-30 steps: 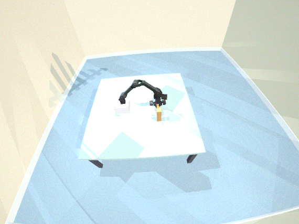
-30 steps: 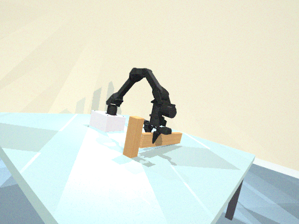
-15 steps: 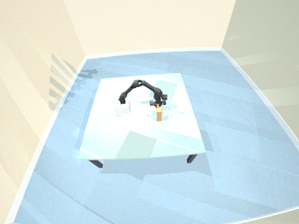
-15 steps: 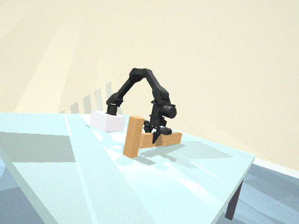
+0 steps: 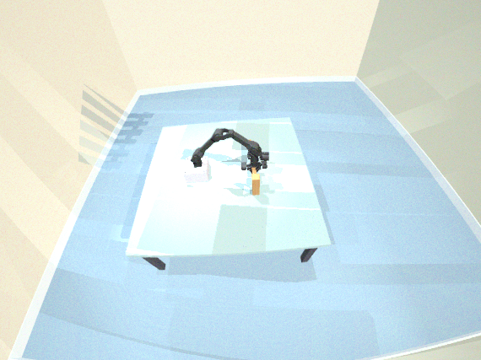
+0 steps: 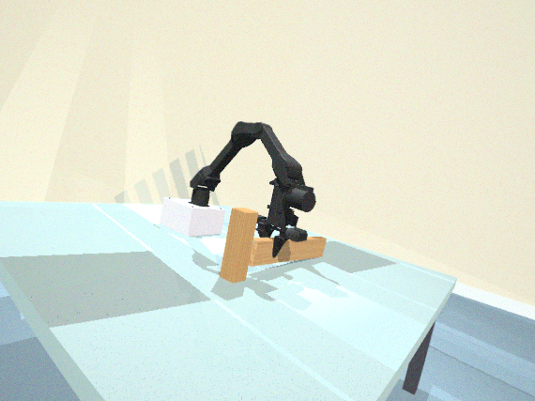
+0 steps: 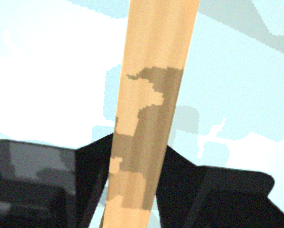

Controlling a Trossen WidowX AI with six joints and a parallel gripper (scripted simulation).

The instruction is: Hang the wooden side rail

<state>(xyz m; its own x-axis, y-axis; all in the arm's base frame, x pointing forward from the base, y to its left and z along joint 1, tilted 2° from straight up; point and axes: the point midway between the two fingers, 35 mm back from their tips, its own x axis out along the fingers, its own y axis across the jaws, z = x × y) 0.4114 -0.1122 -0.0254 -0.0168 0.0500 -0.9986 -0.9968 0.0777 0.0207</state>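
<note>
The wooden headboard post lies 1 cm behind my gripper tip, 14 cm to the right of it and 4 cm above it.
</note>
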